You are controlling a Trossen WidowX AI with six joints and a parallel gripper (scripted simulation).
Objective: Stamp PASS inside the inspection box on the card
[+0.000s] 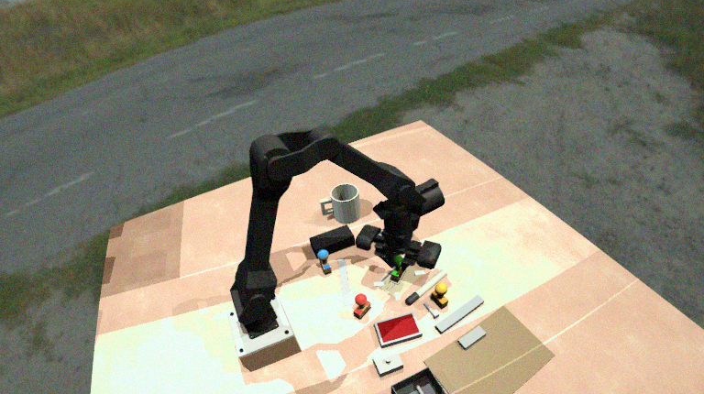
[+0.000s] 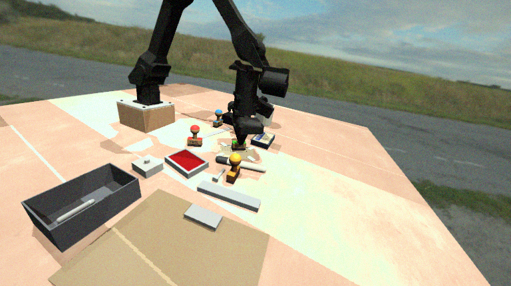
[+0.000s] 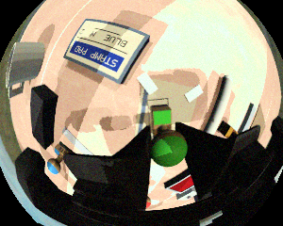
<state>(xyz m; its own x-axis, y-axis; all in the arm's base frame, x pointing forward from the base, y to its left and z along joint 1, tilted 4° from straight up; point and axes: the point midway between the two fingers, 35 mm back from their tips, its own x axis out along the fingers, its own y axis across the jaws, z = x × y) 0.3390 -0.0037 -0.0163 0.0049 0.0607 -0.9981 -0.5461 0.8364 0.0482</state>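
Right now the card is 1 cm to the right of my gripper tip and 3 cm below it. Round my gripper tip: marker: 2 cm ahead, 7 cm to the right, 2 cm below; then green-knobbed stamp: right at my gripper tip; then blue stamp pad: 5 cm ahead, 10 cm to the left, 2 cm below.
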